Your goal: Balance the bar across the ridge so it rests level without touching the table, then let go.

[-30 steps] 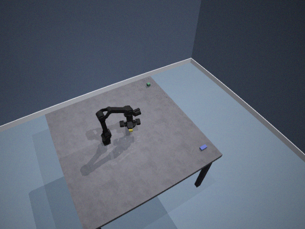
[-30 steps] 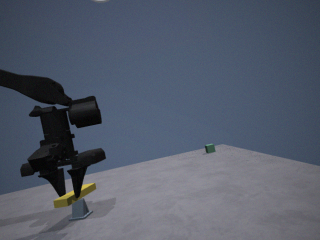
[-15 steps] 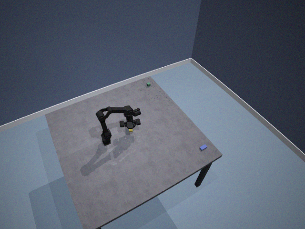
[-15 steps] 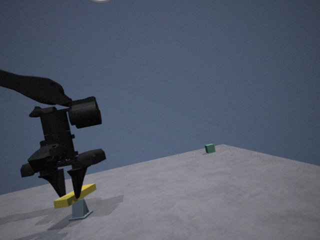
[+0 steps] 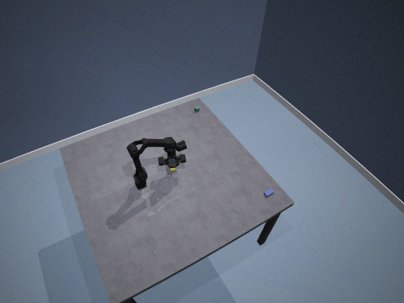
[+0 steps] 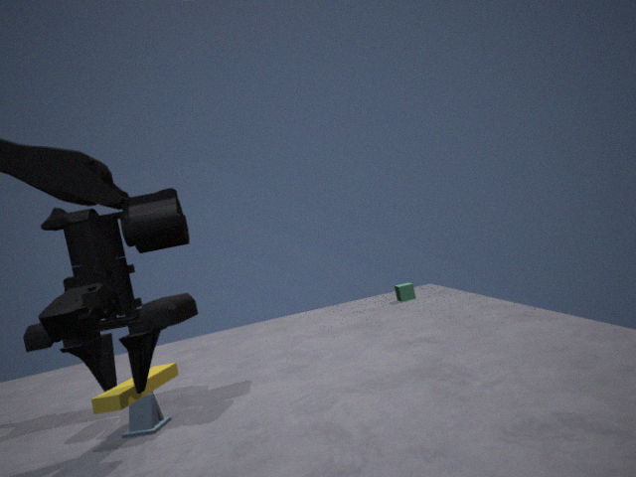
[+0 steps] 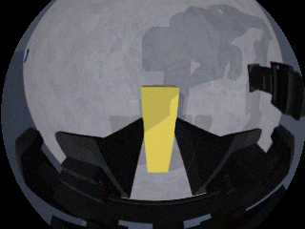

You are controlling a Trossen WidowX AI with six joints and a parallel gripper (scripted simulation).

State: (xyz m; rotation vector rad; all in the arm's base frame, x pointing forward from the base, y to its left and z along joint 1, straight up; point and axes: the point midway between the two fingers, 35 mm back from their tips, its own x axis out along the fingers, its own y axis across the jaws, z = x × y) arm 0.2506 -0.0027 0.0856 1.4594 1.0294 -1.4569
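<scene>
My gripper tip is now 30 mm to the right of the bar and 10 mm short of it. Also, from my gripper tip: green cube 500 mm to the left, 490 mm ahead, 30 mm below; flat blue block 500 mm to the right, 490 mm ahead, 40 mm below.
</scene>
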